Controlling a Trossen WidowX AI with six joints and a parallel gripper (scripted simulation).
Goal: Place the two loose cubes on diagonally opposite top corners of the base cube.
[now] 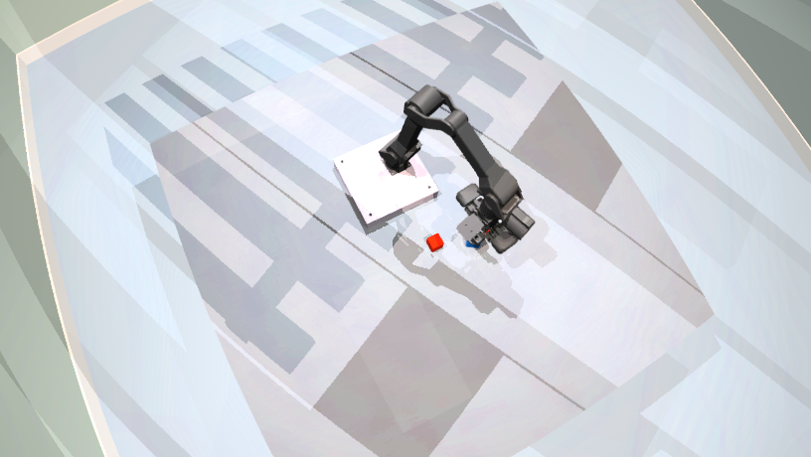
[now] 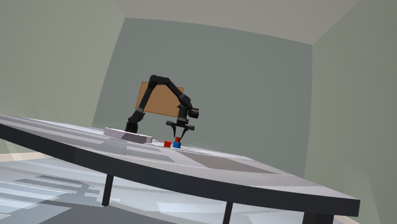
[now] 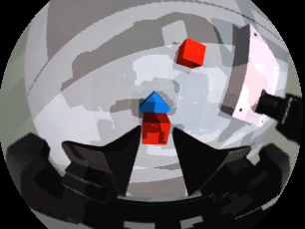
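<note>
My gripper tip is 10 mm above the red cube. The rest, counted from my gripper tip: blue cube 20 mm to the right, 40 mm below.
</note>
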